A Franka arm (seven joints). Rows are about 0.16 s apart.
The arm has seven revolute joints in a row. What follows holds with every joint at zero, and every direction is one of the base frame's.
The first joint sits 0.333 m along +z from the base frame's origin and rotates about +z.
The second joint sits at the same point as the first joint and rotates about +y.
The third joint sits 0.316 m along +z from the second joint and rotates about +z.
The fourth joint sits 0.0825 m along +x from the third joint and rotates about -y.
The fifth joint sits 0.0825 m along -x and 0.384 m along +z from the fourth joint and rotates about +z.
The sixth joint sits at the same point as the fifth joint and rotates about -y.
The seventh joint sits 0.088 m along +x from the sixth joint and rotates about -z.
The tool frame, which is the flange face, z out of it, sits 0.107 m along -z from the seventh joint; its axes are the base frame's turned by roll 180, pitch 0 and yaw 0 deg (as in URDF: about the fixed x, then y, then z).
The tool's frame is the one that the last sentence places.
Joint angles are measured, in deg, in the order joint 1, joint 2, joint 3, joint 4, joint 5, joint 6, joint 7. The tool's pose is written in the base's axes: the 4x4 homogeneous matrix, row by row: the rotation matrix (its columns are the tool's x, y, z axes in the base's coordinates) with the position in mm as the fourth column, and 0 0 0 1 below. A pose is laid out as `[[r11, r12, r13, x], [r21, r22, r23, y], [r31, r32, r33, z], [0, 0, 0, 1]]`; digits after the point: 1 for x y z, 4 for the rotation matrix.
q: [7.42, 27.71, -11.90, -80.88, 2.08, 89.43, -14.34]
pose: [[0.9313, 0.1699, -0.3221, 657.3], [0.1669, -0.9853, -0.0370, -25.2], [-0.3237, -0.0193, -0.9460, 405.4], [0, 0, 0, 1]]
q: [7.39, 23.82, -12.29, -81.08, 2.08, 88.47, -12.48]
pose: [[0.9517, 0.1322, -0.2770, 648.1], [0.1296, -0.9912, -0.0278, -30.1], [-0.2783, -0.0095, -0.9605, 447.0], [0, 0, 0, 1]]
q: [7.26, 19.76, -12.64, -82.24, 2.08, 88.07, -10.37]
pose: [[0.9680, 0.0873, -0.2352, 634.9], [0.0858, -0.9962, -0.0167, -36.6], [-0.2358, -0.0040, -0.9718, 482.6], [0, 0, 0, 1]]
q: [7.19, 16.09, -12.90, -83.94, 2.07, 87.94, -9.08]
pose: [[0.9772, 0.0580, -0.2041, 620.6], [0.0580, -0.9983, -0.0060, -41.8], [-0.2041, -0.0060, -0.9789, 508.7], [0, 0, 0, 1]]
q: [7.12, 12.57, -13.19, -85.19, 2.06, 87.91, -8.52]
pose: [[0.9853, 0.0414, -0.1659, 606.5], [0.0426, -0.9991, 0.0036, -47.1], [-0.1656, -0.0106, -0.9861, 535.9], [0, 0, 0, 1]]
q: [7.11, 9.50, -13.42, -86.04, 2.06, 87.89, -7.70]
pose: [[0.9915, 0.0229, -0.1281, 593.6], [0.0246, -0.9996, 0.0117, -51.0], [-0.1278, -0.0147, -0.9917, 560.7], [0, 0, 0, 1]]
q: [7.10, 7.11, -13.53, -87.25, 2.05, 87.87, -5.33]
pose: [[0.9939, -0.0206, -0.1082, 582.3], [-0.0186, -0.9996, 0.0190, -53.6], [-0.1085, -0.0169, -0.9940, 575.0], [0, 0, 0, 1]]
